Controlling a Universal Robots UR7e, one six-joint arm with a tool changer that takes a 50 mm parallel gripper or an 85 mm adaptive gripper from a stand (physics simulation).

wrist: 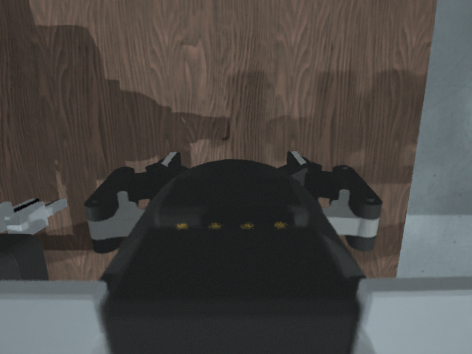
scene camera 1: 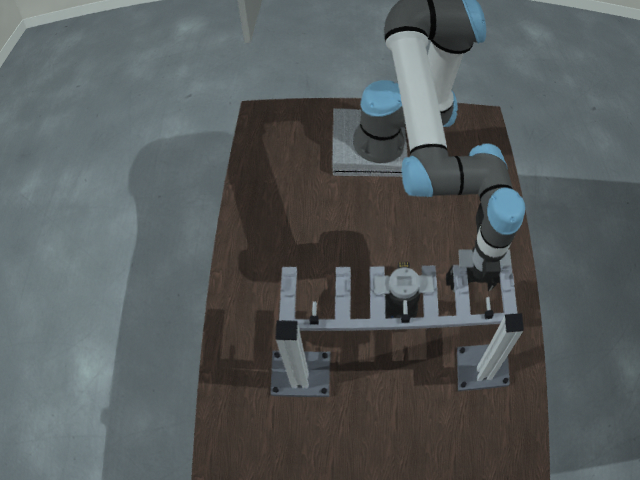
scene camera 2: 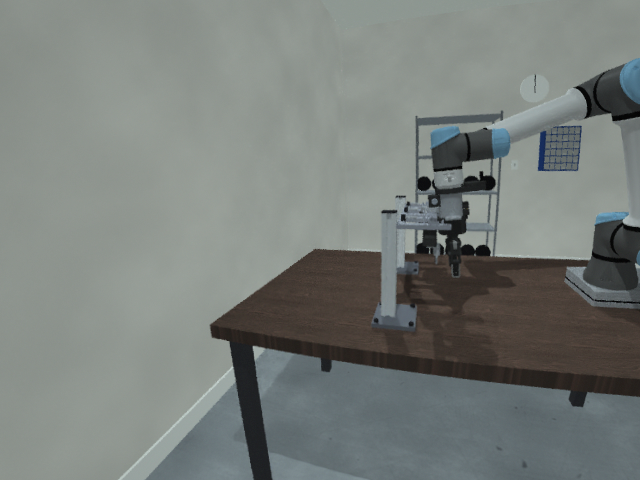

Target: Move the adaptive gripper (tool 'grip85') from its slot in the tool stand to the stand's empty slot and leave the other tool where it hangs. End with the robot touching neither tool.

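Places are measured from the arm's base along level axes (x right, y ahead, z up), in millimetres.
Pixels of known places: arm's base, origin of its link: [scene camera 1: 378, 143] [scene camera 2: 609, 280].
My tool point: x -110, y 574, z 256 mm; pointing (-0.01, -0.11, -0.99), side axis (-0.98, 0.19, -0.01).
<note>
For each thing: its top centre in the pictures, then the offset to it from my tool point. "spot": a spot on its surface instead. Level surfaces: height alone.
- tool, centre of its top: [scene camera 1: 404, 279] [scene camera 2: 431, 206] dx +188, dy +11, dz -14 mm
- prong, a spot on its surface: [scene camera 1: 342, 304] spot: dx +320, dy +34, dz -32 mm
- short upright pin, a spot on its surface: [scene camera 1: 488, 304] spot: dx +22, dy +105, dz -20 mm
- wooden table, height of its surface: dz -314 mm
The adaptive gripper [scene camera 1: 473, 283] [scene camera 2: 455, 273] [wrist: 234, 157] is mounted on the arm and points down, its fingers spread open with nothing between them. It is at the mouth of the right-hand slot in scene camera 1, by the front ends of that slot's prongs [scene camera 1: 462, 302]. How far its coupling is between them is hidden by the arm. The tool stand [scene camera 1: 361, 324] [scene camera 2: 388, 263] has three slots. The other tool [scene camera 1: 404, 281] [scene camera 2: 430, 237] hangs in the middle slot; part of it [wrist: 22, 257] shows at the wrist view's lower left. The left slot, beside a prong [scene camera 1: 342, 304], holds no tool.
A short upright pin [scene camera 1: 488, 304] stands at the back of the right slot; the other slots have similar pins. Two stand posts [scene camera 1: 293, 356] [scene camera 1: 498, 351] rise from base plates on the wooden table [scene camera 1: 372, 434] [scene camera 2: 320, 299]. A shelf rack [scene camera 2: 416, 139] stands behind the table.
</note>
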